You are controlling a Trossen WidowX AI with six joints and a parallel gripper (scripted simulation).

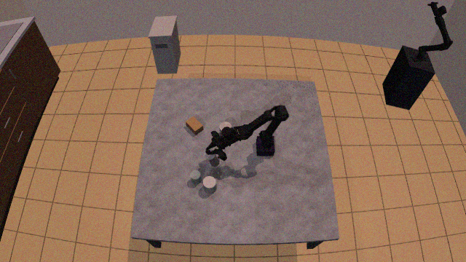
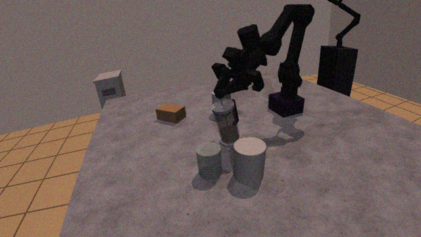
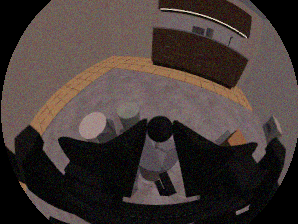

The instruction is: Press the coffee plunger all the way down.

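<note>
Right now my gripper tip is 90 mm above the coffee press, 30 mm to the left of it and 30 mm past it. Also, from my gripper tip: orange box (270 mm to the right, 160 mm below, 160 mm ahead); then pale green cup (140 mm below, 120 mm to the left, 50 mm ahead).
</note>
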